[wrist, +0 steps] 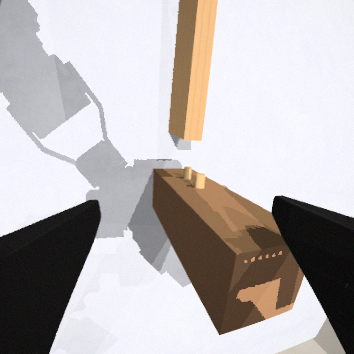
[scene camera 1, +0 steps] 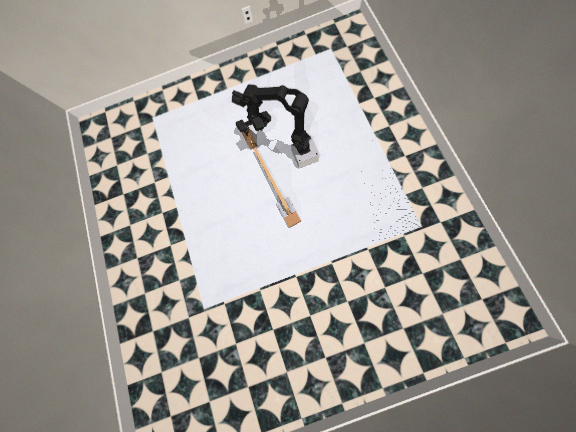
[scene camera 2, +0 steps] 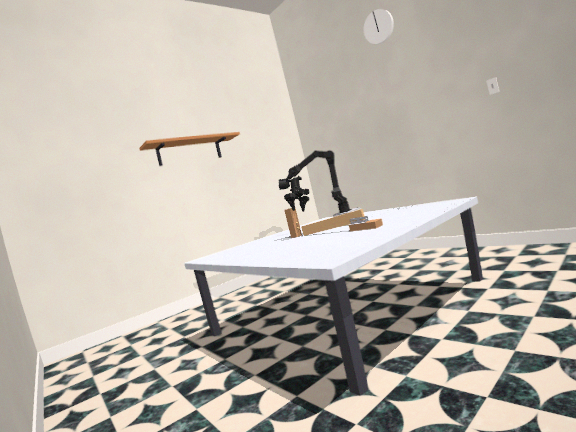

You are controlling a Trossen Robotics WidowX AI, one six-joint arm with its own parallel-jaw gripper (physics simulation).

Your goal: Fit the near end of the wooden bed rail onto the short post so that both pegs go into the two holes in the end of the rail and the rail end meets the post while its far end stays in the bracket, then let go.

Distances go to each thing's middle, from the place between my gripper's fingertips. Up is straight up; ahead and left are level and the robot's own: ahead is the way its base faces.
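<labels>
Here is my gripper, and I see that it is 100 mm above the wooden bed rail [wrist: 194, 34] and 250 mm to the right of it.
</labels>
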